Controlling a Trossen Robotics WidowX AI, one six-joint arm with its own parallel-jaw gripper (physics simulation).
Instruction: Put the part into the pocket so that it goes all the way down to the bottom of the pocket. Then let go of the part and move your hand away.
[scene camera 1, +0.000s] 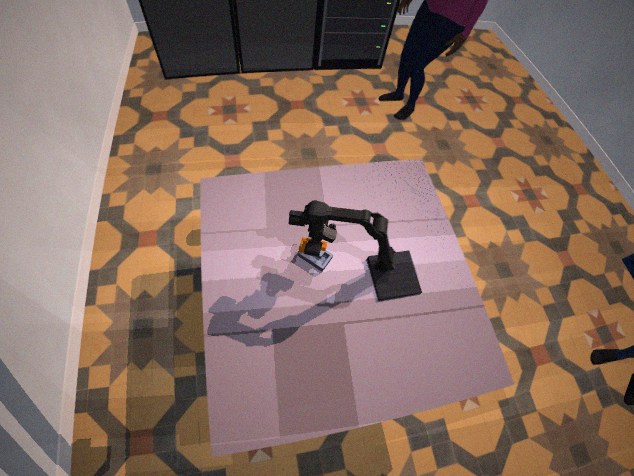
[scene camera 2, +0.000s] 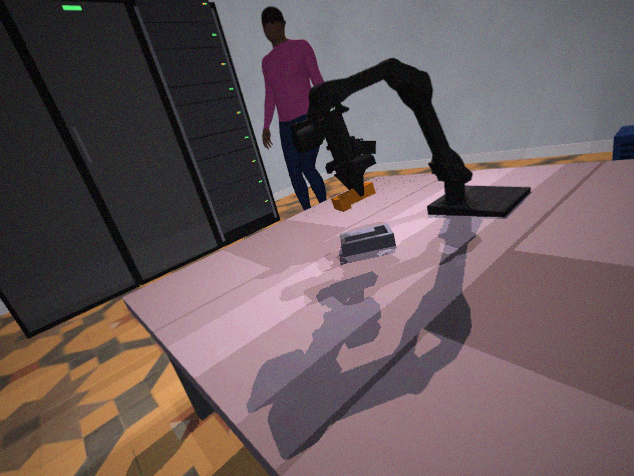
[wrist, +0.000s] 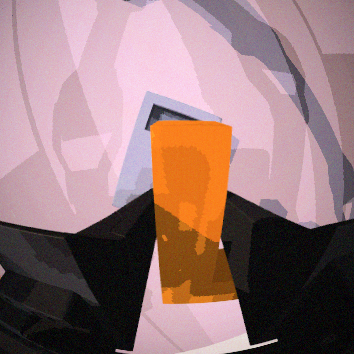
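Where they show: gripper, fingertip midpoint: (scene camera 1: 317, 245) (scene camera 2: 359, 195) (wrist: 186, 195); arm's base, origin of the base link: (scene camera 1: 384, 265) (scene camera 2: 455, 199).
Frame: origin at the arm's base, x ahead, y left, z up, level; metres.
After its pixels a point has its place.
Observation:
An orange block-shaped part (scene camera 1: 305, 244) {x 0.350, y -0.162, z 0.139 m} (scene camera 2: 342, 201) {x 0.377, y -0.149, z 0.133 m} (wrist: 192, 170) {x 0.283, y -0.137, z 0.146 m} is held between the fingers of my gripper (scene camera 1: 313, 249) {x 0.298, y -0.148, z 0.122 m} (scene camera 2: 360, 191) {x 0.298, y -0.148, z 0.122 m} (wrist: 186, 195) {x 0.298, y -0.148, z 0.122 m}, which is shut on it. In scene camera 2 the part hangs in the air, apart from the grey pocket block (scene camera 1: 312, 261) {x 0.321, y -0.127, z 0.010 m} (scene camera 2: 369, 247) {x 0.328, y -0.132, z -0.012 m} (wrist: 131, 167) {x 0.275, y -0.191, z 0.012 m}, which sits on the table with its dark pocket opening facing up. In the wrist view the part covers much of the block. One dark corner of the pocket shows past the part's far end, and the block's sides run at a slant to the part's.
The arm's black base plate (scene camera 1: 396, 284) {x -0.013, y 0.106, z -0.006 m} (scene camera 2: 491, 199) {x -0.003, y 0.099, z -0.006 m} stands on the pinkish table (scene camera 1: 409, 353) {x 0.071, y 0.407, z -0.024 m} (scene camera 2: 537, 327) {x 0.538, y 0.244, z -0.024 m}, to the right of the block in both scene views. Dark cabinets (scene camera 1: 276, 35) (scene camera 2: 102, 128) and a person in a magenta top (scene camera 1: 457, 11) (scene camera 2: 290, 76) stand beyond the table.

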